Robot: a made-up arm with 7 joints. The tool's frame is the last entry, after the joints. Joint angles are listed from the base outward. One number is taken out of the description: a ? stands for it. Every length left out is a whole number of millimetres.
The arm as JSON. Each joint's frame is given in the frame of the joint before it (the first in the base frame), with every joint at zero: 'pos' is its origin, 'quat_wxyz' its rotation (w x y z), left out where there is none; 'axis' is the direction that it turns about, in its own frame. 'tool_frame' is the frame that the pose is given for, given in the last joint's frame.
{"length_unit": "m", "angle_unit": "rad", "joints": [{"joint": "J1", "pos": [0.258, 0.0, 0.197], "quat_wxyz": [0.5, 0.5, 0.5, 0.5], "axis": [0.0, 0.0, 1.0]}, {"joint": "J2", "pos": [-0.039, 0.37, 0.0], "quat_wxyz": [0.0, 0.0, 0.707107, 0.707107], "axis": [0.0, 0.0, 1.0]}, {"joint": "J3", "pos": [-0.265, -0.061, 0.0], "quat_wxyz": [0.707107, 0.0, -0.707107, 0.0], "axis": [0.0, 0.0, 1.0]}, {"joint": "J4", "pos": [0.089, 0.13, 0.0], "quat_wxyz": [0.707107, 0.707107, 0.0, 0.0], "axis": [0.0, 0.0, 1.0]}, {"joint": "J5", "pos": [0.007, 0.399, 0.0], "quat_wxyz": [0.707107, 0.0, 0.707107, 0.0], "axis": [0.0, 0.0, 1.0]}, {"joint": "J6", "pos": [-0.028, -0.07, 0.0], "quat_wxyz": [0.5, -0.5, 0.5, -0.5], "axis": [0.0, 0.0, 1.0]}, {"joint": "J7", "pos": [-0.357, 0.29, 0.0], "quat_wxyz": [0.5, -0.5, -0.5, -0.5], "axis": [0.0, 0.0, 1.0]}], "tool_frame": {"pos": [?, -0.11, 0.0], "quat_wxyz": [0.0, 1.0, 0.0, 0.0]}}
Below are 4 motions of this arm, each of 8 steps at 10 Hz.
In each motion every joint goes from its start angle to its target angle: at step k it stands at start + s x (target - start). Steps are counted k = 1, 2, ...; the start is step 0. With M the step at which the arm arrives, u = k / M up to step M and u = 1 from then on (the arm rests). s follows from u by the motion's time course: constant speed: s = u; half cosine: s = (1 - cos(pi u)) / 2; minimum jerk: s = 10 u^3 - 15 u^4 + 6 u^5.
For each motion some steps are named. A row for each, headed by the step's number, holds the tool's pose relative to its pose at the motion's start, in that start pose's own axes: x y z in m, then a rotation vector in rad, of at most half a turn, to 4 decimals.
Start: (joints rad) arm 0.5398 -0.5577 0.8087 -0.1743 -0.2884 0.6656 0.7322
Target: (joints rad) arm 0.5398 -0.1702 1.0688 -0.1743 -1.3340 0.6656 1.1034
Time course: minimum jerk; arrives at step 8
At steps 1, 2, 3, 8:
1: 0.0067 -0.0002 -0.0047 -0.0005 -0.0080 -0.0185
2: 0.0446 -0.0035 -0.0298 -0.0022 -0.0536 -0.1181
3: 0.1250 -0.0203 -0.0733 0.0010 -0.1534 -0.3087
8: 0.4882 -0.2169 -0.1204 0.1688 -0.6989 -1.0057

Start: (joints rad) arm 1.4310 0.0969 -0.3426 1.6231 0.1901 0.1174 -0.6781
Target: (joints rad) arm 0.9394 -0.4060 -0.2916 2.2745 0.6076 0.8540 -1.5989
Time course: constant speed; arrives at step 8
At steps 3, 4, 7, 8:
3: -0.1419 0.0001 -0.0820 0.1032 0.3043 0.4686
4: -0.1905 -0.0091 -0.0884 0.1807 0.4062 0.5945
7: -0.3078 -0.0489 -0.0551 0.5226 0.6641 0.8433
8: -0.3335 -0.0632 -0.0327 0.6621 0.7227 0.8766

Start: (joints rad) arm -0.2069 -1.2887 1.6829 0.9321 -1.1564 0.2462 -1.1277
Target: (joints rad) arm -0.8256 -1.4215 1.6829 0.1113 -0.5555 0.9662 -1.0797
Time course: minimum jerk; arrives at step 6
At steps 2, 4, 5, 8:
2: 0.1198 0.0624 0.1990 0.2634 -0.2034 -0.0480
4: 0.1857 -0.0896 0.8071 0.9270 -0.9735 -0.1595
5: 0.0943 -0.1935 0.9404 1.1018 -1.2519 -0.1640
8: 0.0696 -0.2153 0.9616 1.1358 -1.3106 -0.1621

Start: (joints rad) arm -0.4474 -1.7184 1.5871 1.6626 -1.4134 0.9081 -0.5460
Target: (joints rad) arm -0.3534 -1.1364 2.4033 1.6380 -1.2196 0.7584 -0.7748
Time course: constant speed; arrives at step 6
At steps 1, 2, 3, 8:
1: -0.1643 -0.0103 0.0112 0.0150 0.0927 0.2249
2: -0.3236 -0.0544 0.0276 0.0203 0.1914 0.4493
3: -0.4704 -0.1299 0.0505 0.0167 0.2967 0.6720
8: -0.7744 -0.4953 0.1669 -0.0411 0.6618 1.3144

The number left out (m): -0.025
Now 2 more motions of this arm.
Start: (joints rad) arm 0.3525 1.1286 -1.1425 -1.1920 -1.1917 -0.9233 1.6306
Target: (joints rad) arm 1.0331 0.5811 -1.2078 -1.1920 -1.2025 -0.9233 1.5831
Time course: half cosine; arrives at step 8
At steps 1, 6, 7, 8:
1: -0.0016 0.0042 0.0032 0.0260 0.0215 -0.0068
6: 0.0213 0.0932 0.2086 0.5007 0.5409 -0.1947
7: 0.0395 0.1005 0.2513 0.5500 0.6173 -0.2253
8: 0.0470 0.1026 0.2668 0.5664 0.6445 -0.2364

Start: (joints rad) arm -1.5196 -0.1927 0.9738 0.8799 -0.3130 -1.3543 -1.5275
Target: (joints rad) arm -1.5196 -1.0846 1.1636 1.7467 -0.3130 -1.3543 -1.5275
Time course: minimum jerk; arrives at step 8
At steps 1, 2, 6, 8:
1: -0.0028 -0.0008 -0.0025 0.0040 0.0046 0.0064
2: -0.0177 -0.0051 -0.0167 0.0234 0.0295 0.0418
6: -0.1234 -0.0346 -0.1858 0.0364 0.1937 0.3718
8: -0.1305 -0.0384 -0.2114 0.0196 0.2046 0.4094

